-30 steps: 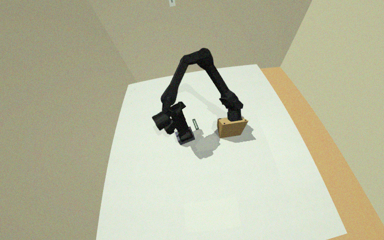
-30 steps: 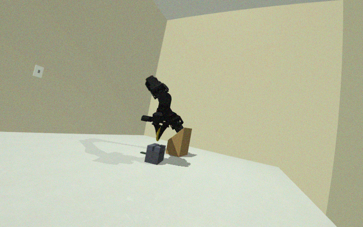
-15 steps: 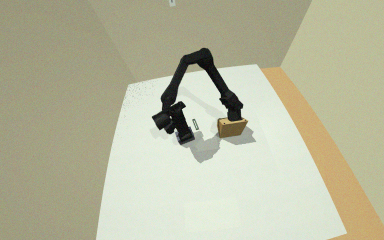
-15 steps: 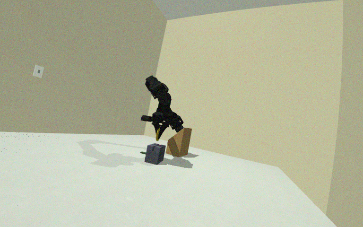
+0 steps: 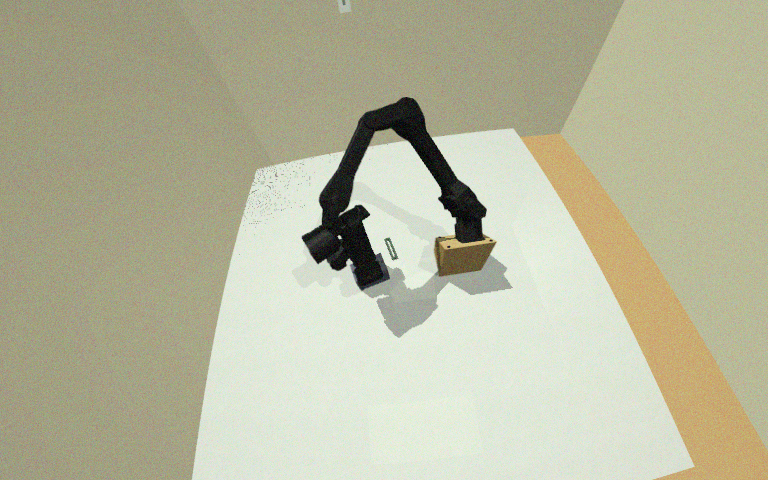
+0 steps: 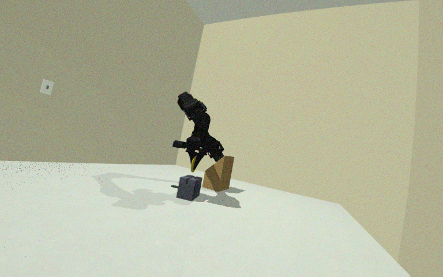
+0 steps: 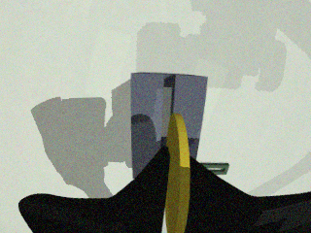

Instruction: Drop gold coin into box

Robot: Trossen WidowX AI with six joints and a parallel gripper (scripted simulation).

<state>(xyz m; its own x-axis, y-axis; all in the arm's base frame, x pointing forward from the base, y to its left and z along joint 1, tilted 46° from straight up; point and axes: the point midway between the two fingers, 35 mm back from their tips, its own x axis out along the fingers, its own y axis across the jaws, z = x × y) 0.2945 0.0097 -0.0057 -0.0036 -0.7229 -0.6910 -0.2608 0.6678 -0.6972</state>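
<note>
Now: the gold coin 2 cm above my gripper tip.
</note>
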